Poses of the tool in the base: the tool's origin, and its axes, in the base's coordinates. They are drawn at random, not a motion.
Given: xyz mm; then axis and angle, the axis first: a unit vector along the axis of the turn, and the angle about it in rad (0 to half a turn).
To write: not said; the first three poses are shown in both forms.
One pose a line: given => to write
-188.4 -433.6 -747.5 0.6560 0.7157 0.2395 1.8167 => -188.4 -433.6 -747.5 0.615 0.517 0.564 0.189
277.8 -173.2 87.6 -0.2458 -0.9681 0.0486 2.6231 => 277.8 -173.2 87.6 0.256 -0.238 -0.936 0.047
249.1 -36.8 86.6 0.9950 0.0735 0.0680 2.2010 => 249.1 -36.8 86.6 0.453 0.887 0.066 0.061
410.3 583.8 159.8 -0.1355 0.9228 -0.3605 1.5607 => 410.3 583.8 159.8 0.711 -0.095 0.649 -0.254
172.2 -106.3 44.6 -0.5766 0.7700 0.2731 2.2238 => 172.2 -106.3 44.6 0.443 -0.517 0.690 0.245
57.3 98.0 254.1 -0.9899 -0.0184 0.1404 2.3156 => 57.3 98.0 254.1 0.401 -0.907 -0.017 0.129
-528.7 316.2 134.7 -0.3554 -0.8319 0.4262 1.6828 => -528.7 316.2 134.7 0.666 -0.265 -0.620 0.318
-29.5 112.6 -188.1 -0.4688 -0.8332 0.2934 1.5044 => -29.5 112.6 -188.1 0.730 -0.320 -0.569 0.200
